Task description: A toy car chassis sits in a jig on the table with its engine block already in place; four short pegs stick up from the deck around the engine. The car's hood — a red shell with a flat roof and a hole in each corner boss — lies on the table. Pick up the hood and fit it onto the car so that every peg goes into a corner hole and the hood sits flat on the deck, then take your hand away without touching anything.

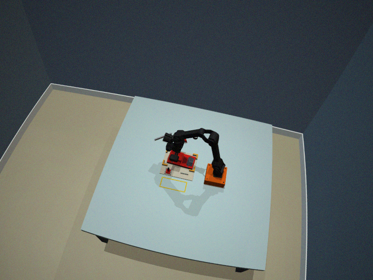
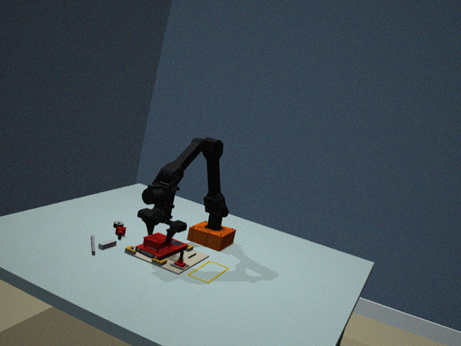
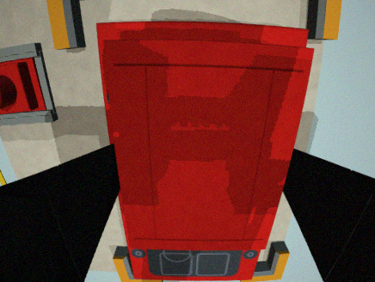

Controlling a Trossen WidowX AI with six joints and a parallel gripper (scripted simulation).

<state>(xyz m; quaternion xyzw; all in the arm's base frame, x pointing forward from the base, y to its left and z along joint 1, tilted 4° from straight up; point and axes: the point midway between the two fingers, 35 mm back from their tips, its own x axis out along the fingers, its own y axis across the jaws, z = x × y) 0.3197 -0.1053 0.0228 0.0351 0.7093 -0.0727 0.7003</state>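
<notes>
The red hood lies 10 mm above my gripper tip. Round my gripper tip: grey engine block 20 mm below; then thin rod 130 mm ahead, 190 mm to the right, 40 mm below; then beige jig plate 20 mm behind, 30 mm to the left, 40 mm below.
</notes>
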